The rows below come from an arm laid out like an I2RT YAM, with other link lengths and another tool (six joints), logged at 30 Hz.
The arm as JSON. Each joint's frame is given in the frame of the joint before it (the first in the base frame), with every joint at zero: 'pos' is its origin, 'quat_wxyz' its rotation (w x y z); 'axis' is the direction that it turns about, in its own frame. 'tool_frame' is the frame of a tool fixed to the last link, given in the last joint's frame.
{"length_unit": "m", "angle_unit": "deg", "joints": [
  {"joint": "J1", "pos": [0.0, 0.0, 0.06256], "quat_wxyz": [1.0, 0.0, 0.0, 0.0], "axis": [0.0, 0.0, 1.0]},
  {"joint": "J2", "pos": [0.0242, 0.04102, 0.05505], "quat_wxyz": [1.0, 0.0, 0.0, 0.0], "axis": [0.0, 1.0, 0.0]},
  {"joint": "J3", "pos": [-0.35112, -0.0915, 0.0], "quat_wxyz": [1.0, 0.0, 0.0, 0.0], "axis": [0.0, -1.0, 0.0]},
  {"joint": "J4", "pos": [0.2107, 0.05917, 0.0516], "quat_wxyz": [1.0, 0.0, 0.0, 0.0], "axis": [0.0, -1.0, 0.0]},
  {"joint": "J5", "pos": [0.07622, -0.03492, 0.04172], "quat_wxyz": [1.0, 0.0, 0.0, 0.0], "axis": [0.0, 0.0, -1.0]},
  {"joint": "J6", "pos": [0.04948, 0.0, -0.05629], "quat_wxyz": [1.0, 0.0, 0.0, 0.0], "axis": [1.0, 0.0, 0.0]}
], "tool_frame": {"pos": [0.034, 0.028, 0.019], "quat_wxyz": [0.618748, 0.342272, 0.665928, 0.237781]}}
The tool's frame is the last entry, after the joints.
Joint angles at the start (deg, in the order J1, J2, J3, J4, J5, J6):
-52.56 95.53 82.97 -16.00 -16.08 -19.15
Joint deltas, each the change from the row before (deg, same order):
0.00 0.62 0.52 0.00 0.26 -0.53
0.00 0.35 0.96 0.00 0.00 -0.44
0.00 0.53 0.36 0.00 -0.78 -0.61
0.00 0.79 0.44 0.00 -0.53 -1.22
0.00 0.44 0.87 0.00 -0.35 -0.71
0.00 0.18 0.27 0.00 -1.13 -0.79
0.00 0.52 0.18 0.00 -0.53 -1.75
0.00 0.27 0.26 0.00 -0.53 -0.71
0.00 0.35 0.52 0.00 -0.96 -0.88
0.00 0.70 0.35 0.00 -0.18 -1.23
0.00 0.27 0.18 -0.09 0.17 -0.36
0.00 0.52 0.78 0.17 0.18 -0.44
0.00 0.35 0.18 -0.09 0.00 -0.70
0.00 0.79 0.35 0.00 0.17 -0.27
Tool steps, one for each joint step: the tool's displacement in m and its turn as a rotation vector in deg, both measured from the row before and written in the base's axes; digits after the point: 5 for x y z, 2 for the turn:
0.00206 -0.00309 -0.00136 -0.38 0.43 0.02
0.00172 -0.00214 0.00321 -0.81 -0.15 0.20
0.00216 -0.00109 -0.00135 -0.09 0.12 0.96
0.00279 -0.00232 -0.00307 -0.47 0.61 1.02
0.00203 -0.00182 0.00200 -0.77 -0.05 0.63
0.00113 0.00091 0.00052 -0.35 -0.10 1.35
0.00168 -0.00088 -0.00311 -0.91 0.82 1.25
0.00110 -0.00032 -0.00041 -0.38 0.13 0.78
0.00165 -0.00021 0.00069 -0.54 -0.07 1.24
0.00220 -0.00240 -0.00333 -0.63 0.68 0.71
0.00074 -0.00125 -0.00128 -0.19 0.33 0.01
0.00212 -0.00308 0.00097 -0.74 0.00 0.04
0.00097 -0.00121 -0.00196 -0.34 0.47 0.31
0.00243 -0.00348 -0.00380 0.09 0.45 -0.03

